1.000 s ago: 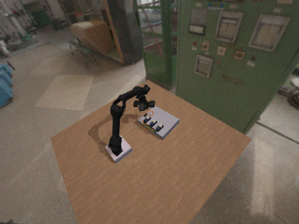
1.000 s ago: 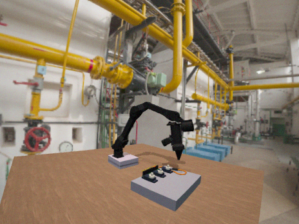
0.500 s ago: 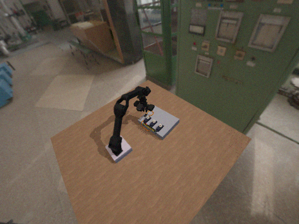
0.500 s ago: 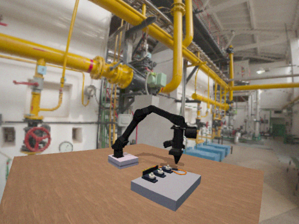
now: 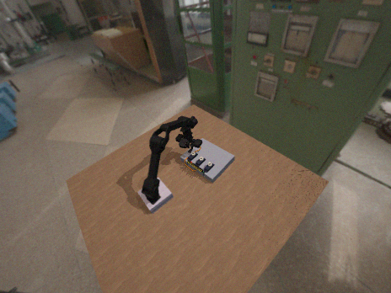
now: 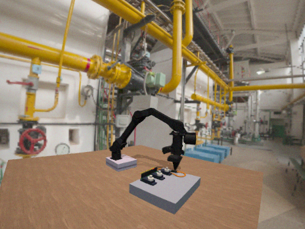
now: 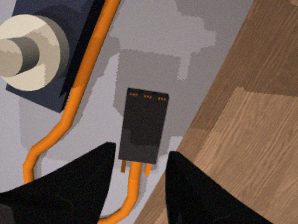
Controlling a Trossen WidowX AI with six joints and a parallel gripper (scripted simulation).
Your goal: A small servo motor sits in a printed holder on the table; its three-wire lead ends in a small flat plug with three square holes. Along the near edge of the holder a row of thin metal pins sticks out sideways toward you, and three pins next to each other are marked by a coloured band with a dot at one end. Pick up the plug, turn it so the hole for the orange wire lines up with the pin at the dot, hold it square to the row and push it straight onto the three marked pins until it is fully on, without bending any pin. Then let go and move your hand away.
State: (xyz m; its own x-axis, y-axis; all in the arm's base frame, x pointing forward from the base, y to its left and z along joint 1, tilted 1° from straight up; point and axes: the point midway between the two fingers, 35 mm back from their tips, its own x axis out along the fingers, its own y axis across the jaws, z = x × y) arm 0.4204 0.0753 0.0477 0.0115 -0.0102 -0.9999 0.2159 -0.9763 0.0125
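The red band is 90 mm behind my gripper tip, 100 mm to the right of it and 10 mm above it. The rest, counted from my gripper tip: grey holder (60 mm ahead, 130 mm to the right, 40 mm below).
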